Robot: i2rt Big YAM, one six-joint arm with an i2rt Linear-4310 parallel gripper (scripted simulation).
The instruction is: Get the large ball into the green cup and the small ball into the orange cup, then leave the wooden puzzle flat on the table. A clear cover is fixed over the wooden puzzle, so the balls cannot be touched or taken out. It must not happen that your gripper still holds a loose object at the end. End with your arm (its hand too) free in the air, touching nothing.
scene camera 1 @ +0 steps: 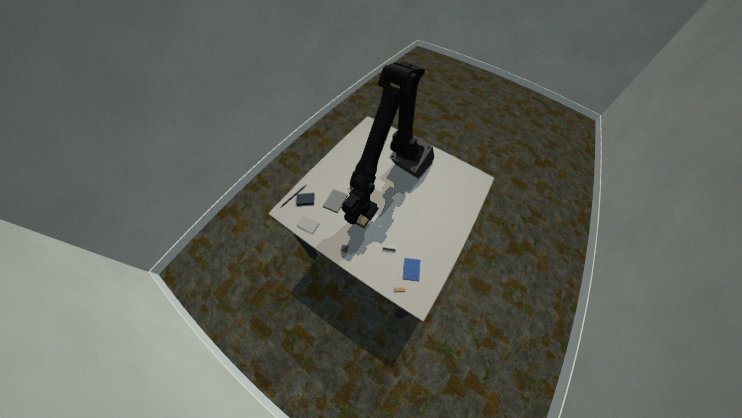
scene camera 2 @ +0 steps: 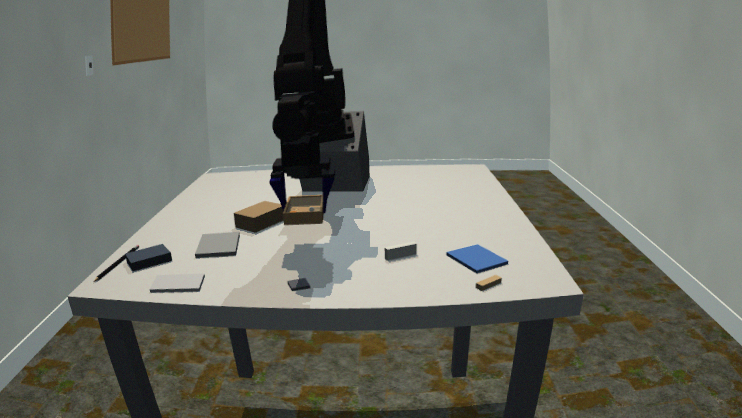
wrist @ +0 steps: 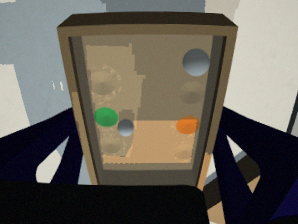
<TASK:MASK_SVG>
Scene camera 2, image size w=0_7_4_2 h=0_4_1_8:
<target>blue pad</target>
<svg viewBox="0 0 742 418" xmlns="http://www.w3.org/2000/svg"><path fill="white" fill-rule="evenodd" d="M446 252L447 256L476 274L508 264L508 260L480 245Z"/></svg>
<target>dark block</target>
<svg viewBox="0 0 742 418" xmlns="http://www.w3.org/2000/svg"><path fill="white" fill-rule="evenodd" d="M171 252L163 244L126 253L125 256L132 271L137 271L172 261Z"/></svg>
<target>brown box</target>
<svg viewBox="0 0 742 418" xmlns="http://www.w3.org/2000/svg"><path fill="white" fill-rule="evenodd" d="M282 206L278 203L263 201L234 213L235 227L256 233L282 222Z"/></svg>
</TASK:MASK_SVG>
